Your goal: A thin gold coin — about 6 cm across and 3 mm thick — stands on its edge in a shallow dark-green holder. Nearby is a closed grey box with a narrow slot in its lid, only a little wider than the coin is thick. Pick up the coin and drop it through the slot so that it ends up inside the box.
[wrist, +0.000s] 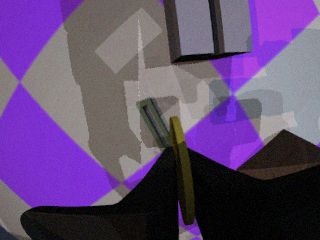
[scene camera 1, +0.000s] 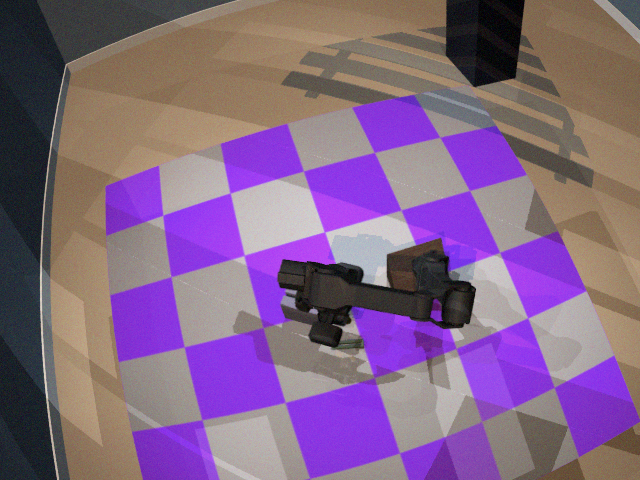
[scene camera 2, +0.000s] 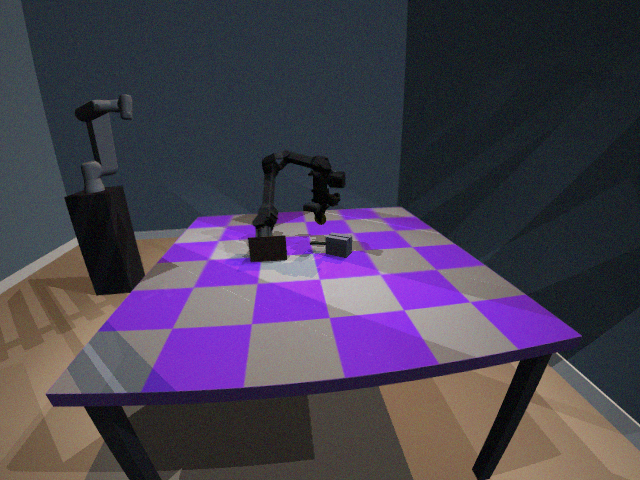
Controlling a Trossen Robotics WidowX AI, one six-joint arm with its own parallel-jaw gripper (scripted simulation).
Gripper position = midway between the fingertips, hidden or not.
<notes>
My gripper (scene camera 1: 339, 321) carries a gold coin (wrist: 176, 136).
My gripper also shows in the wrist view (wrist: 174, 152).
</notes>
